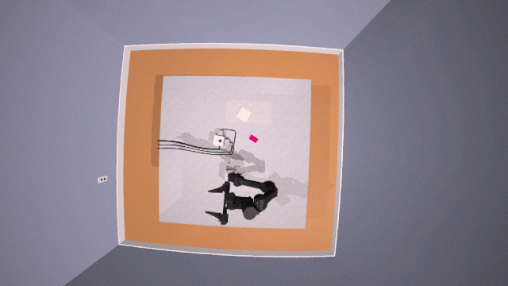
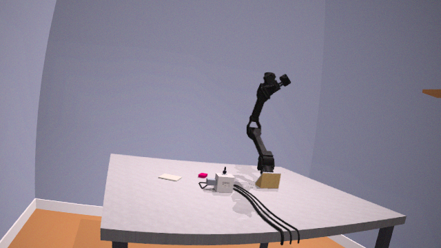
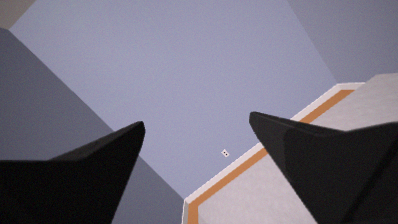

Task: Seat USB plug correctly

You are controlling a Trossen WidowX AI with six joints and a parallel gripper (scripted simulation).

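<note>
Right now my gripper tip is 470 mm above the black USB plug, 280 mm short of it and 60 mm to the right of it. The rest, counted from my gripper tip: cream flat card 560 mm below, 510 mm ahead, 100 mm to the right; magenta block 560 mm below, 310 mm ahead, 200 mm to the right.
</note>
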